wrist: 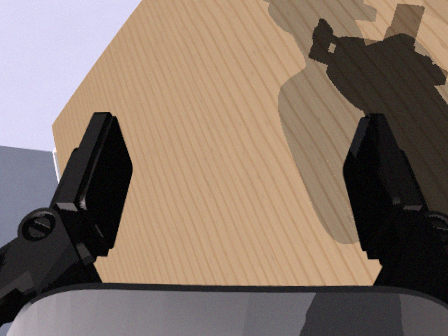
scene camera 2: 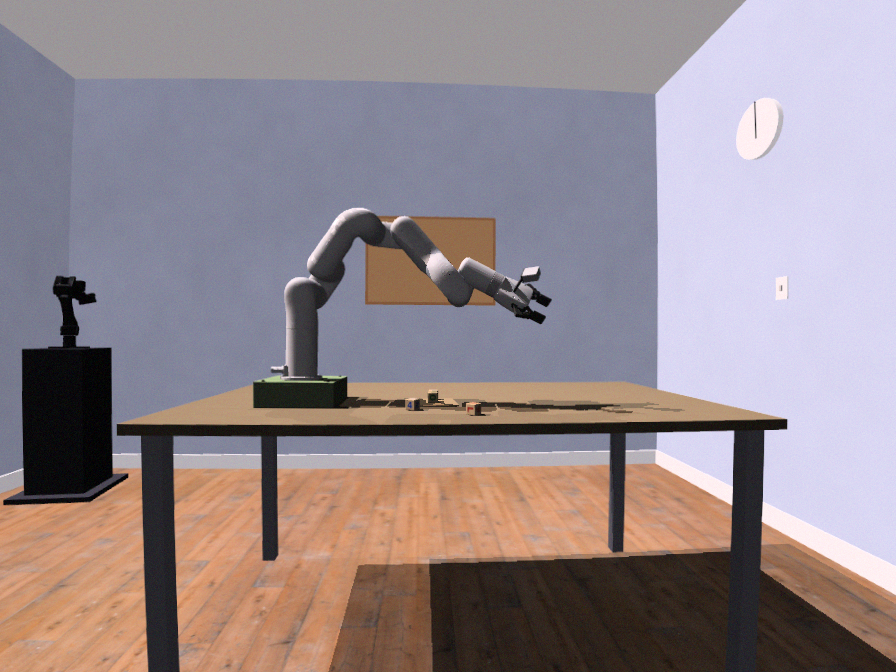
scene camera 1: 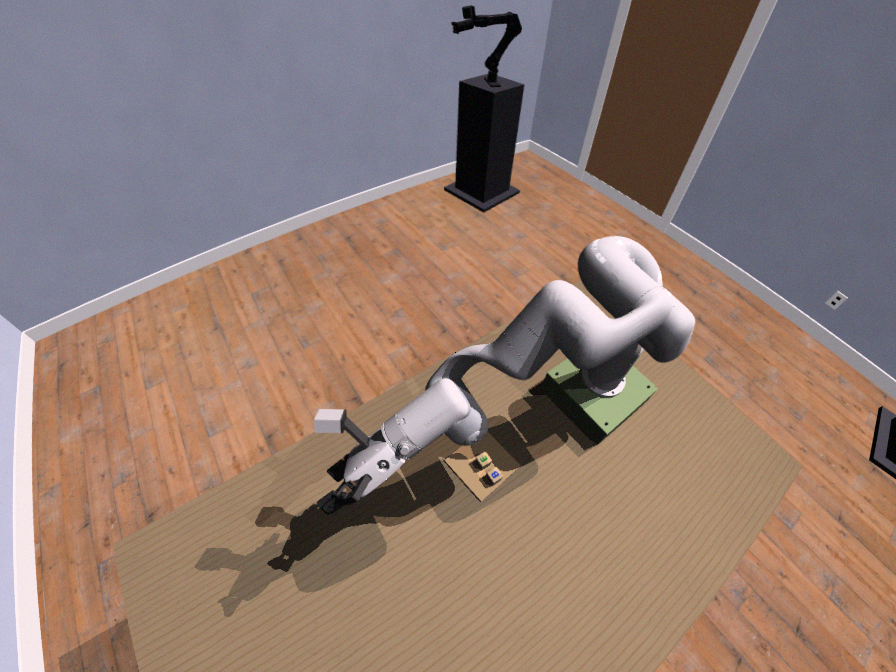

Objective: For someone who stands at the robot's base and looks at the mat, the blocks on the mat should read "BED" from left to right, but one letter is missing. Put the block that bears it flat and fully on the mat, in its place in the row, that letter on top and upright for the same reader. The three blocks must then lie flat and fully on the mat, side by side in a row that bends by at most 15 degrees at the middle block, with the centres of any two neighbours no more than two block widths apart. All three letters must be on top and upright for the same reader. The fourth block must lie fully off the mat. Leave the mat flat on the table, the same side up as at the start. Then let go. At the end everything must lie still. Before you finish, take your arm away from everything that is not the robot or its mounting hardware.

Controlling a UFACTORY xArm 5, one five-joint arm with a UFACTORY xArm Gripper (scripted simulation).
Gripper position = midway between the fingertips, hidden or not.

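A tan mat [scene camera 1: 462, 461] is here in the scene, but in the wrist view it is out of frame. My own gripper [scene camera 1: 327, 491] I can see as well, and it is also visible in scene camera 2 [scene camera 2: 546, 311]. The wrist view gives me the gripper too [wrist: 237, 140].
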